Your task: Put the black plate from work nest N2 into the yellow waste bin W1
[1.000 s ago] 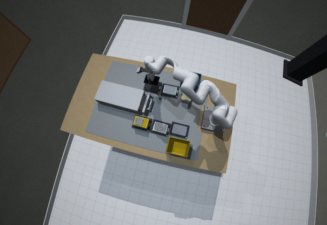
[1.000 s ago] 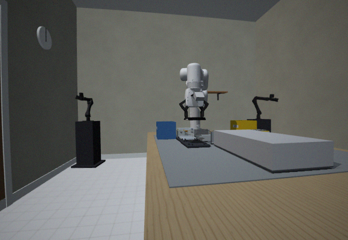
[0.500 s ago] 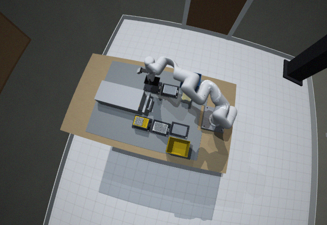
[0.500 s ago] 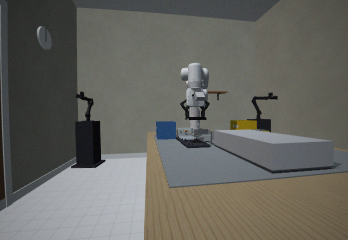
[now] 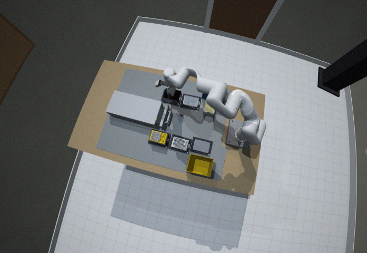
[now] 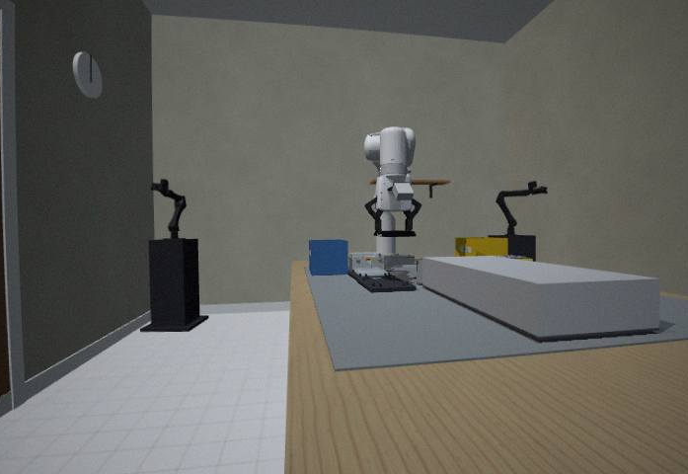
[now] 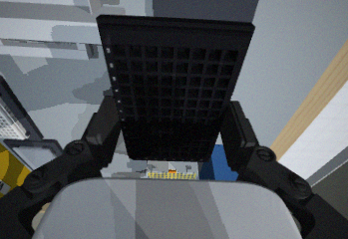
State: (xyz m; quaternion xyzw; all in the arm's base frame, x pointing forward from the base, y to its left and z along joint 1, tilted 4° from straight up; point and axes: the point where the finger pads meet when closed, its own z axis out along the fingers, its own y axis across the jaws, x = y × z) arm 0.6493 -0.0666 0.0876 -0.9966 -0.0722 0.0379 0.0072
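My gripper is now 40 cm past the yellow waste bin W1, 42 cm to the right of it and 12 cm above it. Round my hand: drawer: 12 cm ahead, 17 cm to the left, 13 cm below; black plate: 1 cm below; nest: 3 cm ahead, 3 cm to the right, 15 cm below.
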